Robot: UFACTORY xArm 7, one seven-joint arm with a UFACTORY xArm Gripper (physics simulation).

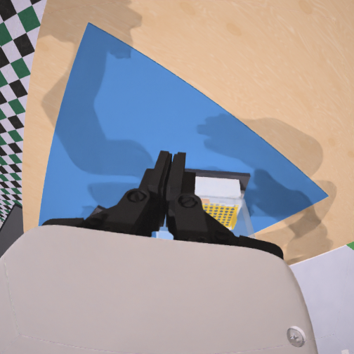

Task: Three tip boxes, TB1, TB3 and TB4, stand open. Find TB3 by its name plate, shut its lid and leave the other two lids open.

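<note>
My gripper is shut and empty, pointing over the blue mat. Just right of and partly behind its right finger is a tip box with a yellow perforated rack, clear walls and a white panel beside a dark edge strip. Its left part is hidden by the finger, and its lower part by the gripper body. A small dark corner shows left of the left finger; what it belongs to is unclear. A pale blue-white patch shows low between the fingers. No name plate can be read, so I cannot tell which box is TB3.
The blue mat lies on the wooden table, with arm shadows across both. A black, green and white checkered floor lies beyond the table's left edge. A dark object is at the lower left, and a pale surface at the lower right.
</note>
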